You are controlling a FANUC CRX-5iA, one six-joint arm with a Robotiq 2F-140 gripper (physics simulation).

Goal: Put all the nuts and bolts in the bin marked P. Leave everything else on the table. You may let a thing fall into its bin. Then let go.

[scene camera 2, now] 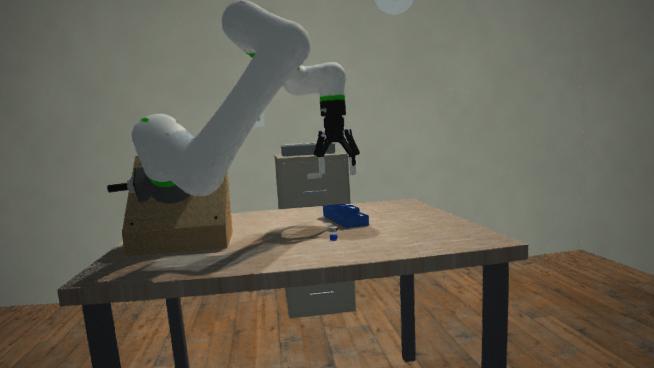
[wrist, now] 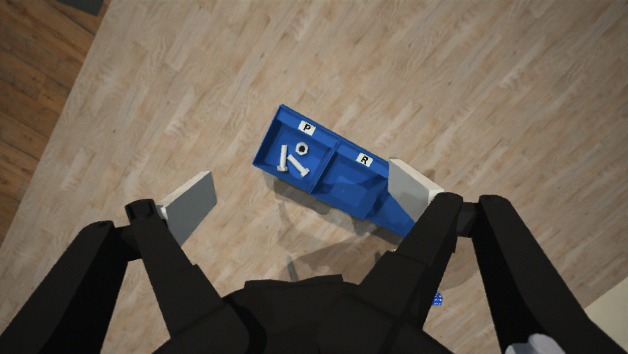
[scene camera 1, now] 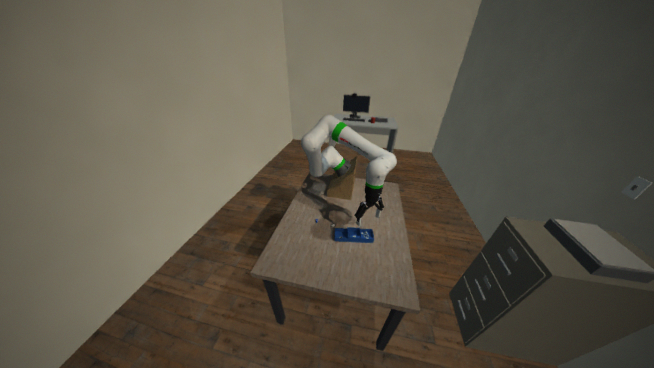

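Pixels of known places: gripper, fingertip midpoint: (scene camera 2: 337, 174) (wrist: 301, 181) (scene camera 1: 367, 220); arm's base at its link origin: (scene camera 2: 173, 183) (scene camera 1: 344, 170).
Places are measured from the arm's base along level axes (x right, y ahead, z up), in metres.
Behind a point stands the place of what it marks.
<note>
The blue tray (scene camera 1: 353, 241) @(x -0.125, y 0.602, z -0.181 m) (scene camera 2: 344, 218) @(x -0.001, y 0.532, z -0.156 m) stands on the table, with the bin marked P (wrist: 270, 136) @(x -0.242, y 0.542, z -0.180 m) at its upper left end in the wrist view. A silver hex nut (wrist: 302, 148) @(x -0.197, y 0.555, z -0.171 m) lies flat in bin P near the label. Two silver bolts, one (wrist: 283, 158) @(x -0.211, y 0.529, z -0.171 m) at the left and one (wrist: 298, 165) @(x -0.189, y 0.532, z -0.171 m) slanting beside it, lie below the nut in the same bin. My gripper (scene camera 1: 368, 219) @(x -0.197, y 0.557, z -0.028 m) (scene camera 2: 336, 171) @(x -0.197, y 0.557, z -0.028 m) (wrist: 301, 181) @(x -0.197, y 0.557, z -0.028 m) is wide open and empty, high above the tray. Its right finger hides part of the tray beyond bin R (wrist: 345, 182) @(x -0.116, y 0.547, z -0.180 m).
A blue die (scene camera 1: 316, 220) @(x 0.149, y 0.469, z -0.171 m) (scene camera 2: 333, 237) @(x 0.155, y 0.462, z -0.178 m) (wrist: 437, 299) @(x 0.142, y 0.467, z -0.171 m) and a small silver-grey sharpener (scene camera 1: 333, 225) @(x 0.022, y 0.490, z -0.176 m) (scene camera 2: 333, 228) @(x 0.036, y 0.486, z -0.178 m) lie on the table (scene camera 1: 320, 270) @(x 0.046, y 0.834, z -0.187 m) (scene camera 2: 425, 240) @(x 0.268, y 0.700, z -0.187 m), near the tray. The wooden base block (scene camera 1: 341, 188) @(x 0.005, y 0.160, z -0.082 m) (scene camera 2: 177, 227) @(x 0.114, y 0.019, z -0.115 m) of the arm stands at the far end in scene camera 1.
</note>
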